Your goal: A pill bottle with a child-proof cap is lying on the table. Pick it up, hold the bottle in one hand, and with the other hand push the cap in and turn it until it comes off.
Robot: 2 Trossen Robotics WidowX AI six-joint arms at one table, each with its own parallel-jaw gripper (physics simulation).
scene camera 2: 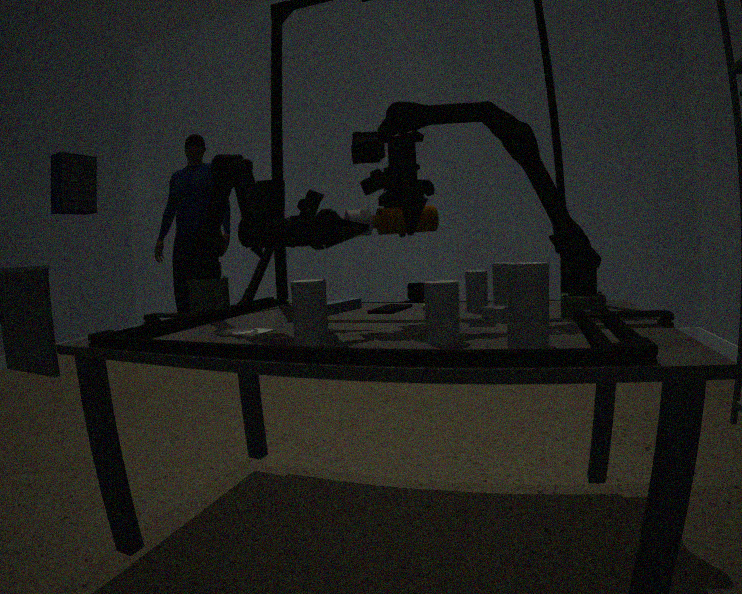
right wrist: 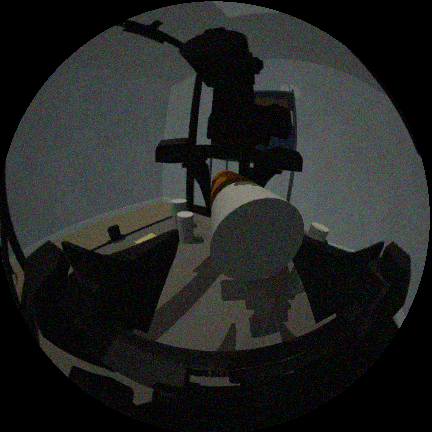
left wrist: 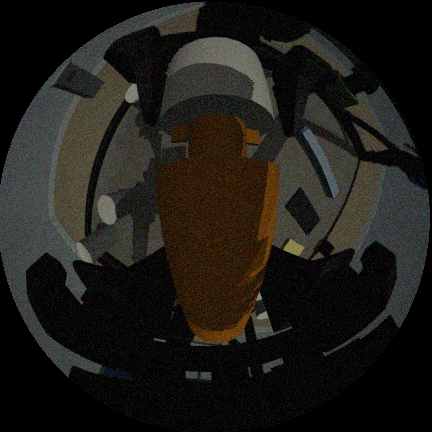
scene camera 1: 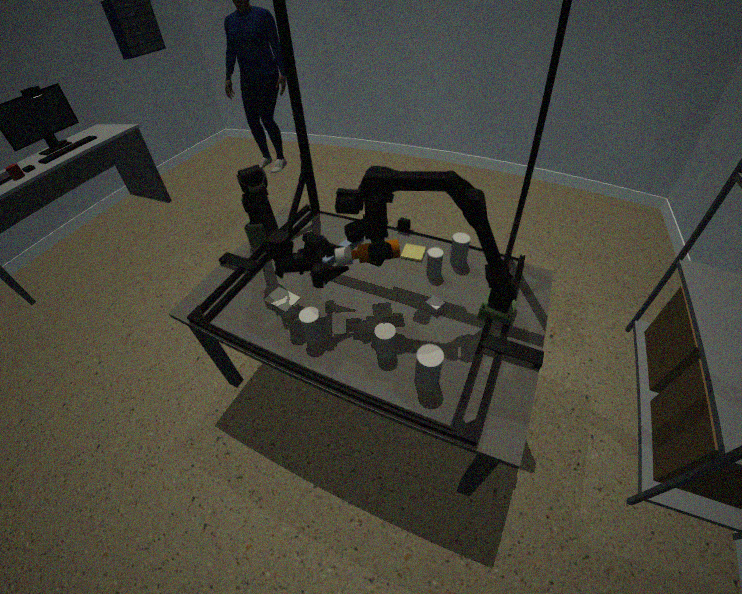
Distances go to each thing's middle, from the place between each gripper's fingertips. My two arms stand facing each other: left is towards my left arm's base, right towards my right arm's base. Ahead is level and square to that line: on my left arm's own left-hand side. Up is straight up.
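Relative to my right hand: orange pill bottle (left wrist: 217, 208), 60 mm to the left, 40 mm behind, 20 mm above; flat blue-white object (left wrist: 304, 134), 180 mm to the right, 220 mm behind, 180 mm below; black pad (left wrist: 299, 206), 40 mm to the right, 270 mm behind, 190 mm below.
My left hand is 20 mm to the left of the orange pill bottle and 30 mm below it. Relative to my left hand, the black pad is 120 mm to the right, 230 mm behind and 180 mm below; the flat blue-white object is 260 mm to the right, 180 mm behind and 170 mm below.
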